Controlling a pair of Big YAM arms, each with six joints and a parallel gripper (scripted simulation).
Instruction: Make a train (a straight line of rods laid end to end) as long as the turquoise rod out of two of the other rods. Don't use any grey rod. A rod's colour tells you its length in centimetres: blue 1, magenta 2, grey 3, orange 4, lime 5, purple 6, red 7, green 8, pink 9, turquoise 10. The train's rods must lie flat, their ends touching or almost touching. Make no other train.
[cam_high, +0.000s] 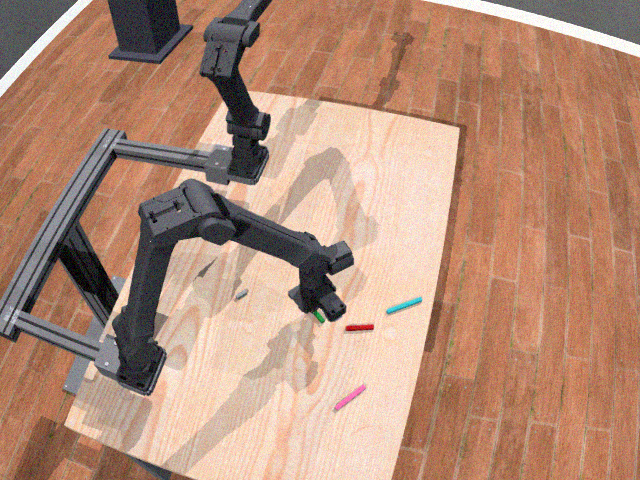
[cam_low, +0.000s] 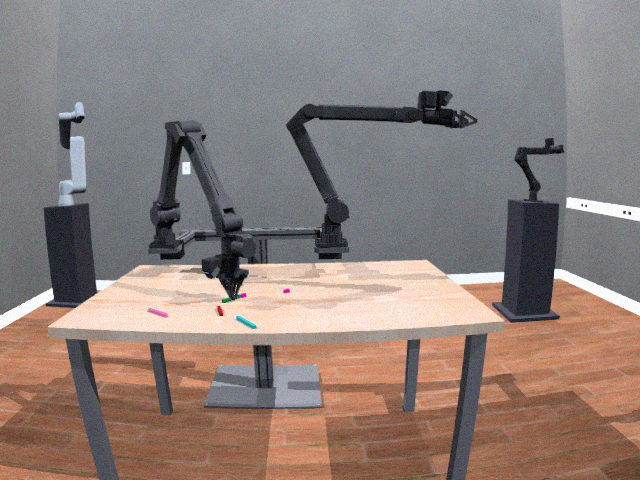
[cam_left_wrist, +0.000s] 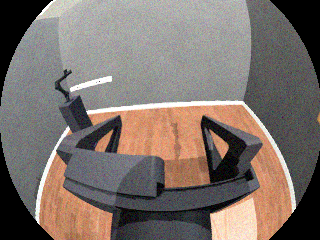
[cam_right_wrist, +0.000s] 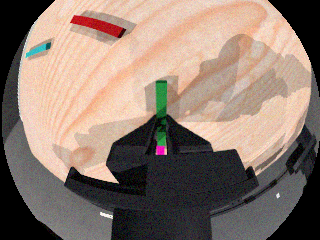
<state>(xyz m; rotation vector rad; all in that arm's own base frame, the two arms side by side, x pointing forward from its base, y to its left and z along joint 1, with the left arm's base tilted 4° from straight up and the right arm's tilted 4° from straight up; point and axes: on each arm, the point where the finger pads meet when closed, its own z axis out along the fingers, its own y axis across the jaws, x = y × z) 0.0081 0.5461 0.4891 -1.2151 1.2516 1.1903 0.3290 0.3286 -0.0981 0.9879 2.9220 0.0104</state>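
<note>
My right gripper is now right at the green rod. From my right hand the other things lie so: red rod 13 cm ahead, 1 cm to the right, 1 cm below; then turquoise rod 22 cm ahead, 8 cm to the left, 1 cm below; then grey rod 19 cm behind, 2 cm to the right, 1 cm below.
</note>
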